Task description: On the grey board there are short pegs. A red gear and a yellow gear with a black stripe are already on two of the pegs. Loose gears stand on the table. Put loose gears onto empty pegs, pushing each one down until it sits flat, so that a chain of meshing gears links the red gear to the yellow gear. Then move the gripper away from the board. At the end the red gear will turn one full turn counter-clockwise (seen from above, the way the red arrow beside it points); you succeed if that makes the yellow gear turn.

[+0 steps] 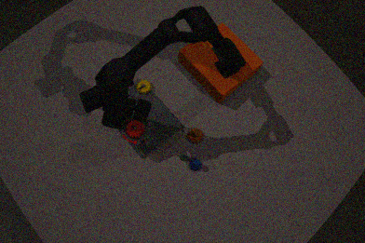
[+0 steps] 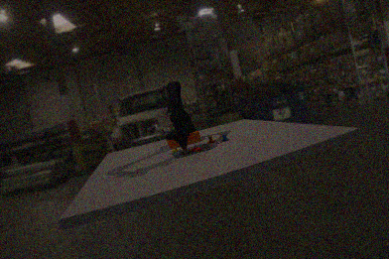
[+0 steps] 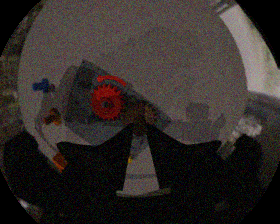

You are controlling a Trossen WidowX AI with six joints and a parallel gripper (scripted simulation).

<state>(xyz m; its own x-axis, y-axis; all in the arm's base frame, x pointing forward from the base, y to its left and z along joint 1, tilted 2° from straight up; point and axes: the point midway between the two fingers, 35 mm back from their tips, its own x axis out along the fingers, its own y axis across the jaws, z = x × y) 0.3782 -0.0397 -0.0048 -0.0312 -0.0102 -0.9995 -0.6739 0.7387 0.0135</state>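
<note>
The brown gear is 10 mm below my gripper tip. From my gripper tip the other things lie so: orange gear 180 mm behind, 170 mm to the left, 20 mm below; then blue gear 250 mm to the left, 120 mm behind, 20 mm below; then red gear 60 mm to the left, 20 mm below, 20 mm behind.
</note>
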